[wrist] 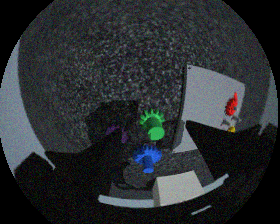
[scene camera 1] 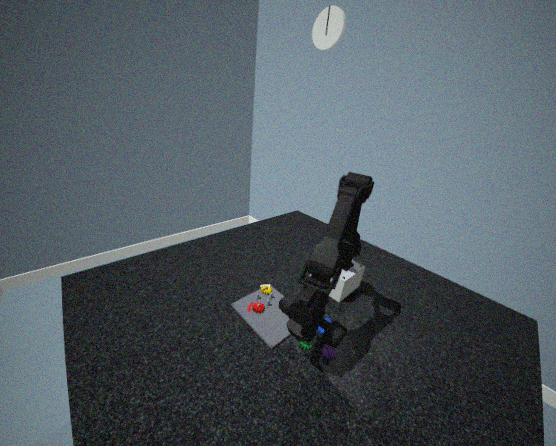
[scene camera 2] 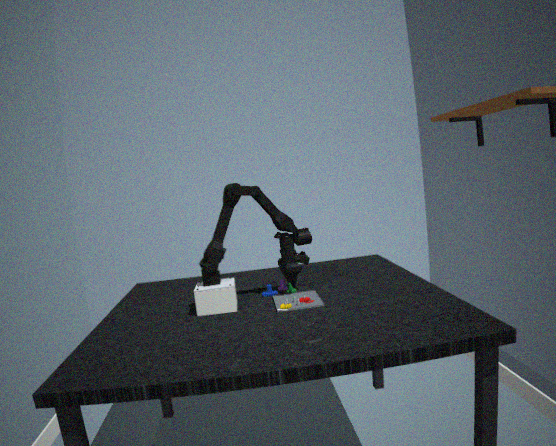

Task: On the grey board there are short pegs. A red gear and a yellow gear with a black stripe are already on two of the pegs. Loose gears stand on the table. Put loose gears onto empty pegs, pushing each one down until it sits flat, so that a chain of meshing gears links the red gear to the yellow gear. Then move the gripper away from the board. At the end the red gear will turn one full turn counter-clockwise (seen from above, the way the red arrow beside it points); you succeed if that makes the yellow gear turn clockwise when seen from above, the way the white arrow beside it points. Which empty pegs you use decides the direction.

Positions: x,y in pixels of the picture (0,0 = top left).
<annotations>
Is my gripper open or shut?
Open.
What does my gripper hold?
Nothing.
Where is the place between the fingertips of my gripper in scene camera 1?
306,338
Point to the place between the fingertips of my gripper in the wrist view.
154,127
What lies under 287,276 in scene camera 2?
My gripper.
</annotations>
